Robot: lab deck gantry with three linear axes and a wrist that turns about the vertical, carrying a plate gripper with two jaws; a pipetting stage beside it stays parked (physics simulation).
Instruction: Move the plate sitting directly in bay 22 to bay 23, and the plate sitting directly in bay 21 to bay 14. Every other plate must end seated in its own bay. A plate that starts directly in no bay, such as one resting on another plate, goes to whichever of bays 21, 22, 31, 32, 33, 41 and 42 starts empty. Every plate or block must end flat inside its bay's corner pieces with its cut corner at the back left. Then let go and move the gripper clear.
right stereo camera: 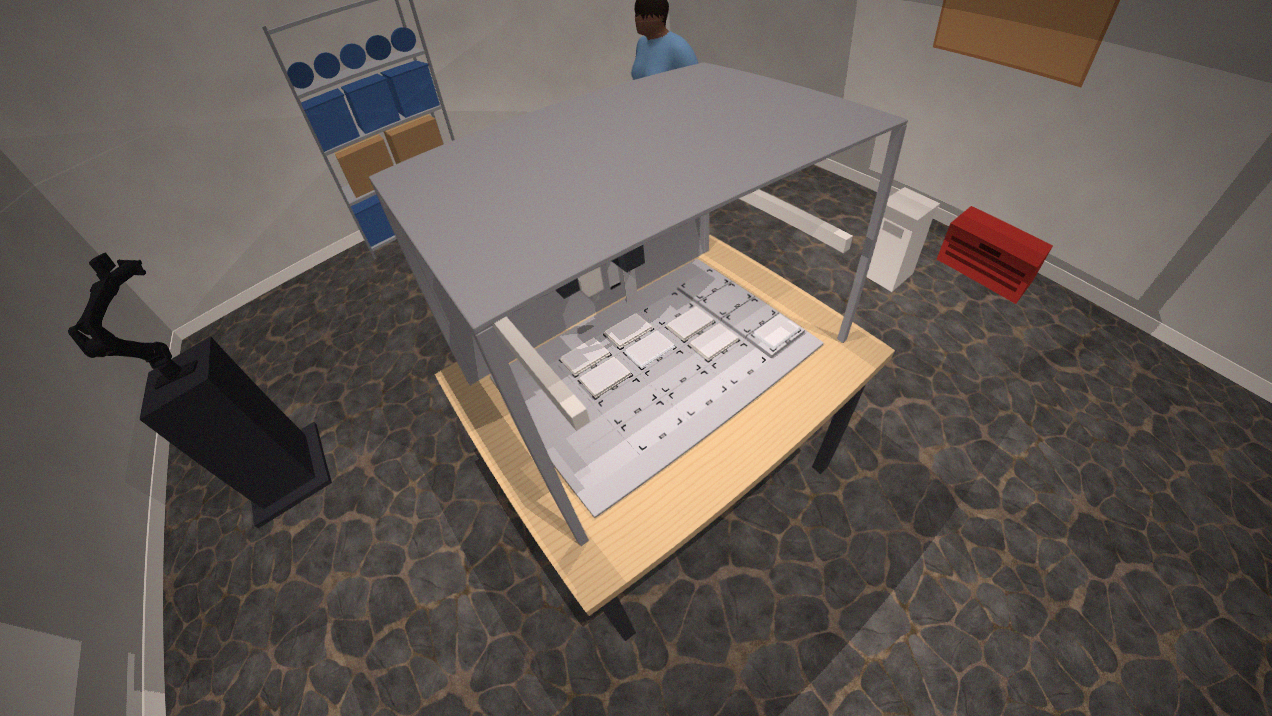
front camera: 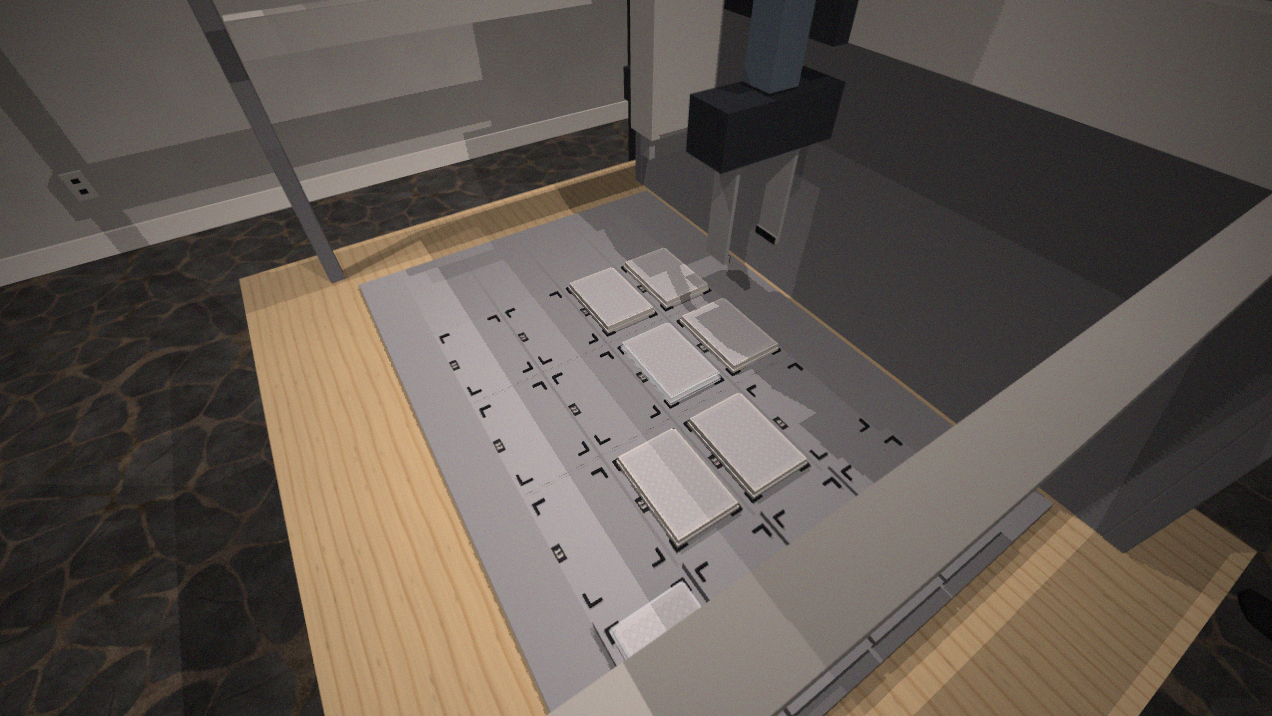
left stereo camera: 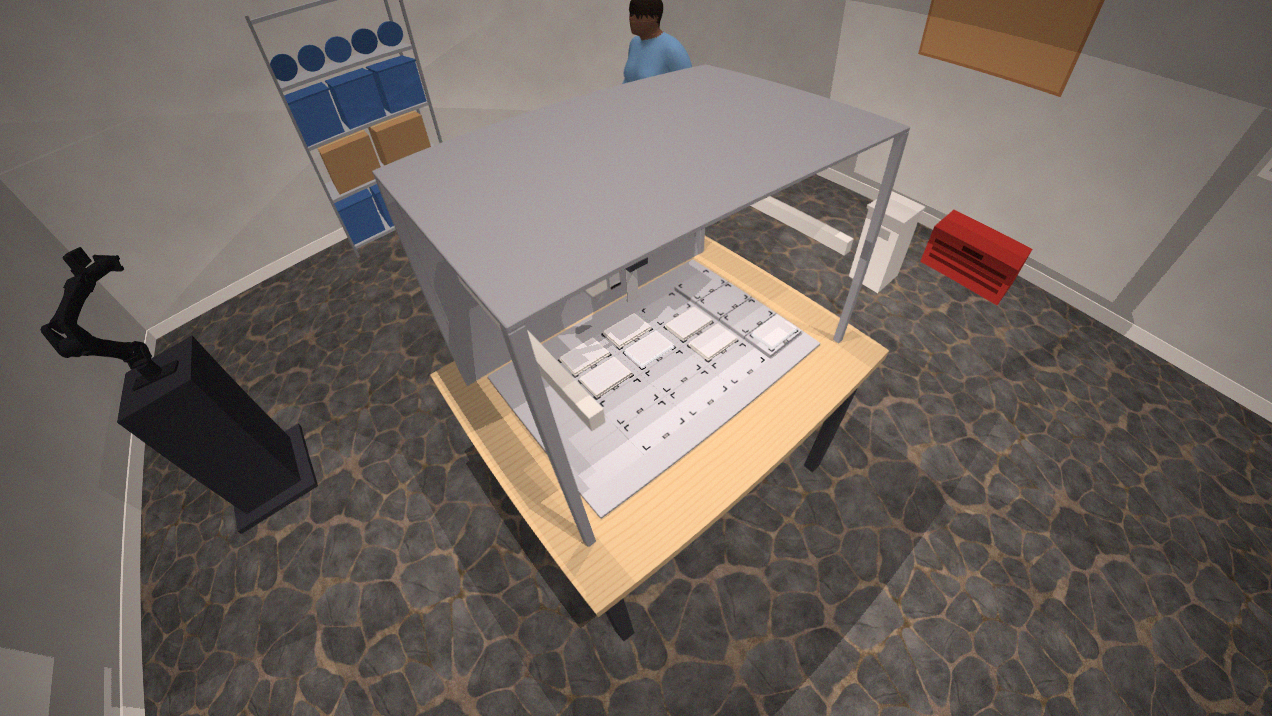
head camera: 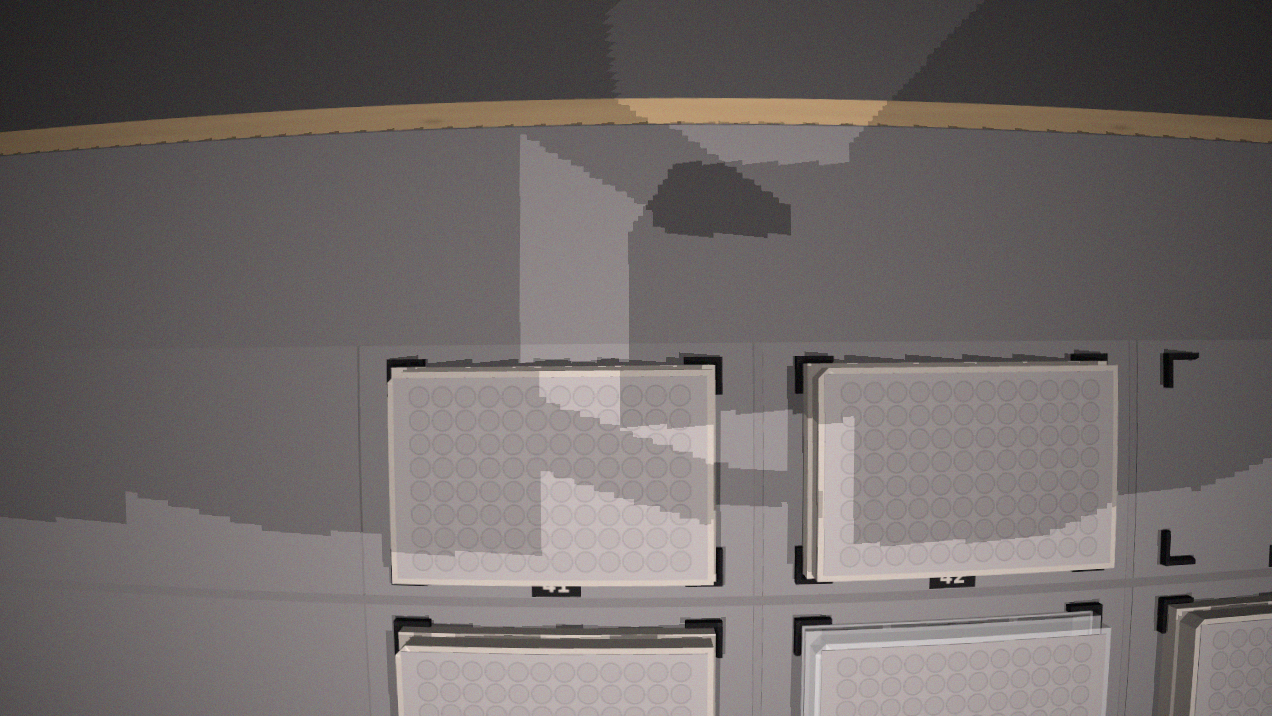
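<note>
My gripper is open with nothing between its jaws, raised over the deck's back, behind bays 41 and 42. White plates lie flat in bay 41, bay 42, bay 31, bay 33 and bay 23. A clear-rimmed plate lies in bay 32. The plate in bay 14 is partly hidden by a beam in the front view. Bays 21 and 22 hold no plate. The cut corner in bay 42 is at the back left.
A pale beam crosses the front view's foreground. A pale upright column stands beside the gripper's dark body. Bays 11, 12, 13 and 43 show bare corner pieces. A grey canopy covers the deck on posts.
</note>
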